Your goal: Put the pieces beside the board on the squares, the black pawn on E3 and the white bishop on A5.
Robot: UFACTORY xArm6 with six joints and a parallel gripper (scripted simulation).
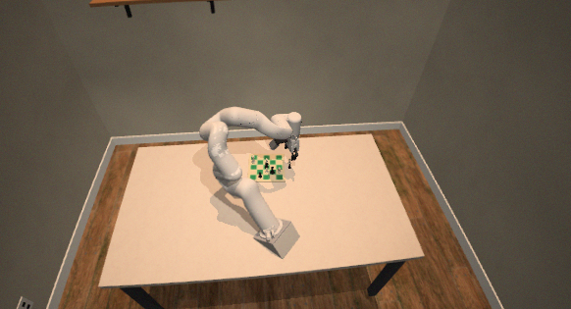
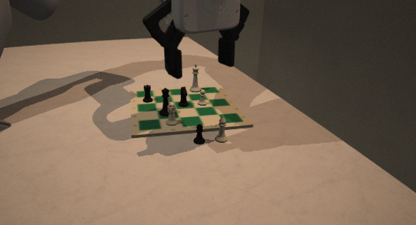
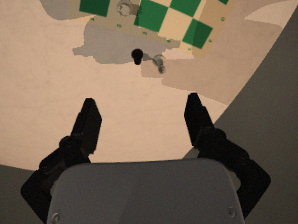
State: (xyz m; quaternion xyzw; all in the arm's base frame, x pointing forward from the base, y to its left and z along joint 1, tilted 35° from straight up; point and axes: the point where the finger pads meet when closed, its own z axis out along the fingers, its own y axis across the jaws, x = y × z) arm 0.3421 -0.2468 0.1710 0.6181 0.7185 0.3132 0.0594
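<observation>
Right now my hand is 12 cm above the black pawn. The rest, counted from my hand: black bishop 1 cm ahead, 14 cm to the left, 11 cm below; black rook 5 cm behind, 18 cm to the left, 11 cm below; chessboard 2 cm ahead, 14 cm to the left, 13 cm below.
</observation>
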